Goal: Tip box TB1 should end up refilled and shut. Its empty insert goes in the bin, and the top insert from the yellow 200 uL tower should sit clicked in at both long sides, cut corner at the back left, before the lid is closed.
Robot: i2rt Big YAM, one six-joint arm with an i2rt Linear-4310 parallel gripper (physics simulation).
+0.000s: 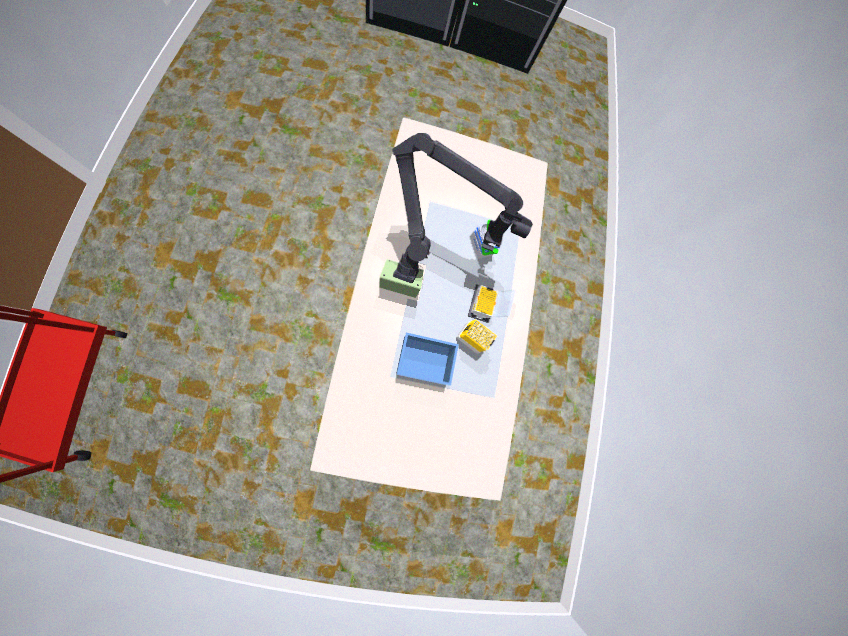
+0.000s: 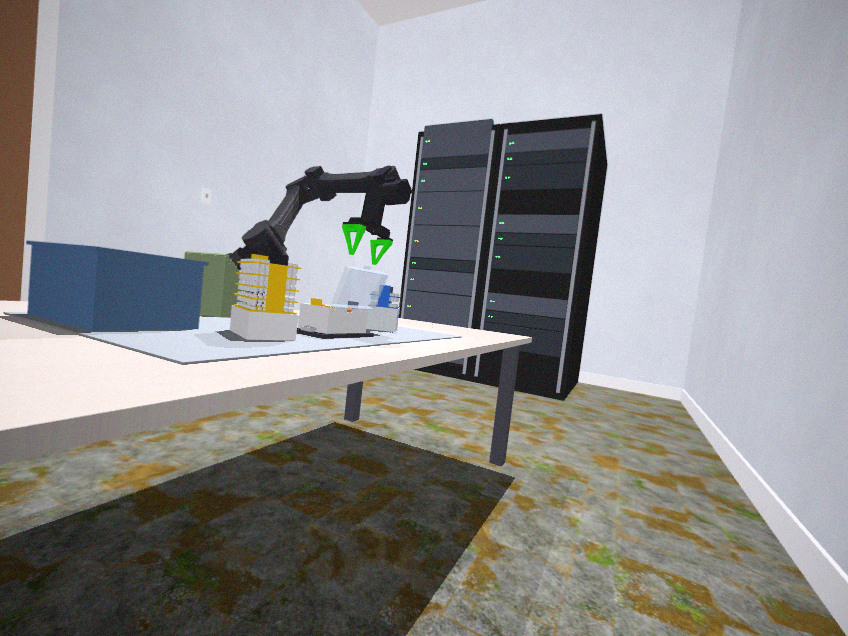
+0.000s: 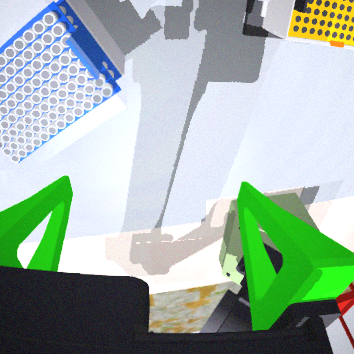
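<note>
Tip box TB1 (image 1: 485,301) (image 2: 335,320) (image 3: 325,22) stands on the mat with its clear lid (image 2: 360,284) raised. The yellow insert inside shows dark, empty holes. The yellow tower (image 1: 477,336) (image 2: 276,287) stands beside it, with white tips in stacked inserts on a white base. The blue open-topped bin (image 1: 426,359) (image 2: 113,287) is on the tower's other side. My gripper (image 1: 489,238) (image 2: 364,258) (image 3: 154,186) is wide open and empty. It hangs high above the far end of the mat, near the blue tower and well clear of TB1.
A blue tower (image 1: 478,236) (image 2: 384,297) (image 3: 50,85) with white tips stands under and beside the gripper. A green block (image 1: 390,275) (image 2: 217,284) is at my arm's base. The mat (image 1: 441,213) (image 2: 184,352) lies on the table (image 1: 410,438). A red cart (image 1: 51,390) stands apart.
</note>
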